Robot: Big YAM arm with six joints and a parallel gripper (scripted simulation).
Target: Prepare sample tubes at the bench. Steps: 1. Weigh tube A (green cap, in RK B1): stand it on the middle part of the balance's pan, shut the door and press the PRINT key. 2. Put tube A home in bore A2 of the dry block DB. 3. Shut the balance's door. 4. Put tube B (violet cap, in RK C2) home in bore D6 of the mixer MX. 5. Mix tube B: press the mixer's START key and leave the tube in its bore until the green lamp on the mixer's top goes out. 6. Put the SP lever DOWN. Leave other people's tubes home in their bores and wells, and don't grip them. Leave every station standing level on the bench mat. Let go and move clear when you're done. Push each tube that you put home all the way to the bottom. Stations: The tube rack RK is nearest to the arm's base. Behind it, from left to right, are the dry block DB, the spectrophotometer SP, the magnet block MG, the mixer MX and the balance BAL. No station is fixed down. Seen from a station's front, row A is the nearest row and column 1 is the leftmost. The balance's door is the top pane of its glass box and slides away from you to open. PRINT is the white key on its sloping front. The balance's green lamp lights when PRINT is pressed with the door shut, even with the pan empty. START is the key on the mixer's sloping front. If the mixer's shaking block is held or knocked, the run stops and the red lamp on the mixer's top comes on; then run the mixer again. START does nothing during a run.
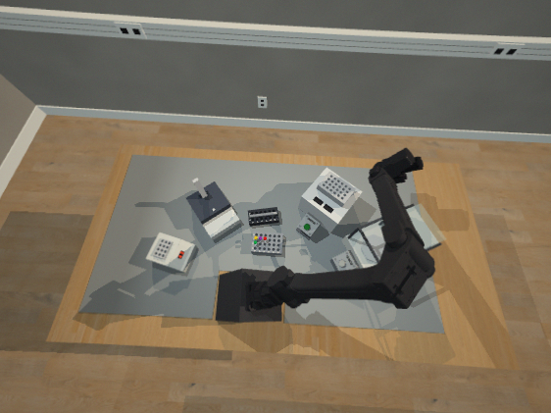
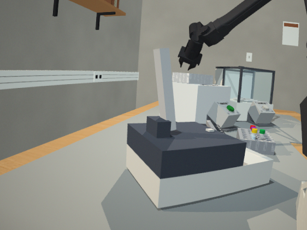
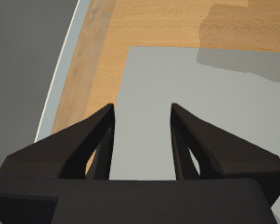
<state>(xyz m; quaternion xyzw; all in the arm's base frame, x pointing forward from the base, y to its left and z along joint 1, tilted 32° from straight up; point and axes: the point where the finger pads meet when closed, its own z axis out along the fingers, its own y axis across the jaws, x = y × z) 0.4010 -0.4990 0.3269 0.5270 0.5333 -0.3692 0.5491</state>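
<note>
Now: the violet-capped tube B 180 mm behind my hand, 590 mm to the left of it and 170 mm below it. From my hand the other things lie so: eight-sided pan (270 mm behind, 140 mm to the left, 120 mm below); then balance door (240 mm behind, 50 mm to the left, 10 mm above); then mixer block (30 mm behind, 270 mm to the left, 50 mm below).
</note>
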